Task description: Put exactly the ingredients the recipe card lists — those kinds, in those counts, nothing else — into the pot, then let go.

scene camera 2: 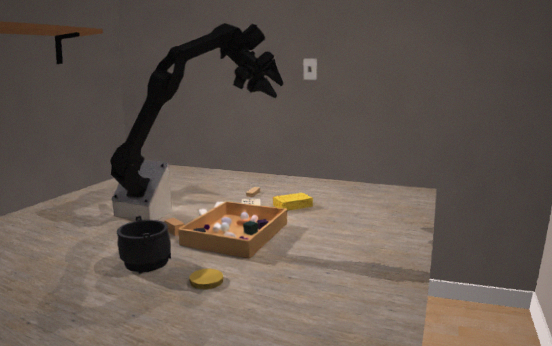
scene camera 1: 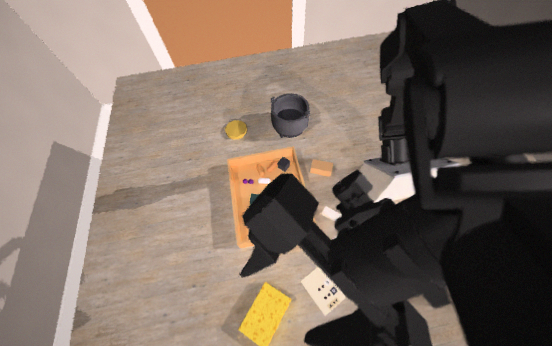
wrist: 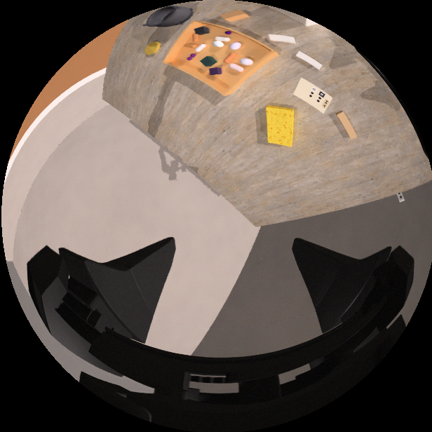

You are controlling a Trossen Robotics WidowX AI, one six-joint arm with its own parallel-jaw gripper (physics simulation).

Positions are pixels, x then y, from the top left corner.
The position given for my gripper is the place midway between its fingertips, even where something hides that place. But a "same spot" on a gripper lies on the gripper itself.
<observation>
my gripper: scene camera 2; scene camera 1 274, 305; wrist
same spot on orange tray: [scene camera 2: 212, 241] = [scene camera 1: 261, 157]
same spot on my gripper: [wrist: 339, 285] = [scene camera 2: 262, 86]
</observation>
